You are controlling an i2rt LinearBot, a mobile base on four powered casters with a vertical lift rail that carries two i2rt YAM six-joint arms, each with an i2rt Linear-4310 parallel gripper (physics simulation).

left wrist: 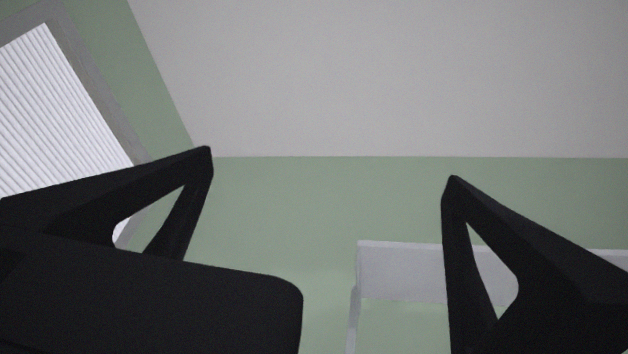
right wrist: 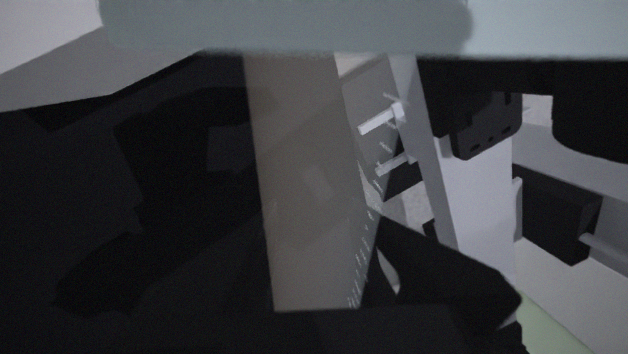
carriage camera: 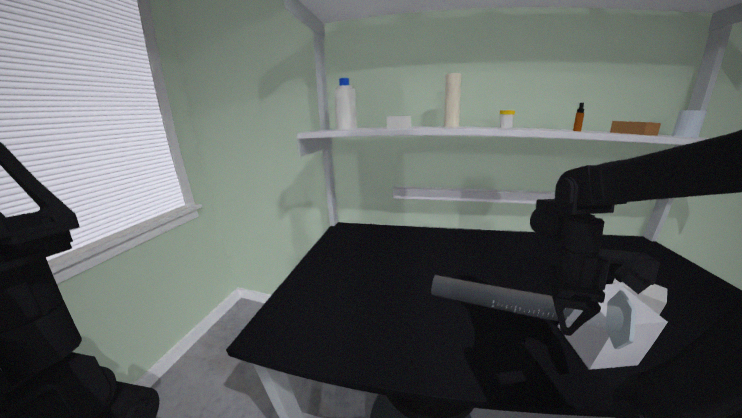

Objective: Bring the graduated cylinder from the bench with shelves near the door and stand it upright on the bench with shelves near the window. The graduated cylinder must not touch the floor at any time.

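Seen in the pictures: left gripper, fingertip midpoint: (left wrist: pixel 326 173); right gripper, fingertip midpoint: (right wrist: pixel 313 206) (carriage camera: pixel 563 327); left arm's base, origin of the base link: (right wrist: pixel 503 346).
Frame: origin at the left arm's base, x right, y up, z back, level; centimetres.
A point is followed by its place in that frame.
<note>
The graduated cylinder (carriage camera: pixel 485 294) {x 54.0, y 11.9, z -24.2 cm} (right wrist: pixel 310 200) {x 71.9, y 13.8, z -17.4 cm} is a grey see-through tube with white marks, held lying nearly level above the black bench top (carriage camera: pixel 384 249) {x 36.0, y -5.3, z -70.8 cm}. Its open end points left in the carriage view; its pale hexagonal base (carriage camera: pixel 621 319) {x 73.3, y 13.4, z -13.8 cm} is at the right. My right gripper (carriage camera: pixel 573 316) {x 67.6, y 8.0, z -18.1 cm} is shut on the cylinder near the base. In the right wrist view the base spans the top edge. My left gripper (left wrist: pixel 326 173) {x -0.5, y 44.0, z -3.7 cm} is open and empty, raised at the left; in the carriage view part of it shows at the left edge.
A white angular block (carriage camera: pixel 607 353) {x 80.3, y -0.3, z -16.9 cm} stands on the bench behind the cylinder's base. Above the bench, a shelf (carriage camera: pixel 430 131) {x 49.9, y 39.6, z -60.5 cm} holds a blue-capped bottle (carriage camera: pixel 345 108) {x 23.6, y 47.7, z -76.1 cm}, a tall cream cylinder (carriage camera: pixel 452 101) {x 60.3, y 49.1, z -74.0 cm}, a brown box (carriage camera: pixel 634 128) {x 119.1, y 42.2, z -59.2 cm} and more. A window with blinds (carriage camera: pixel 83 103) {x -89.1, y 61.9, z -75.0 cm} is at the left.
</note>
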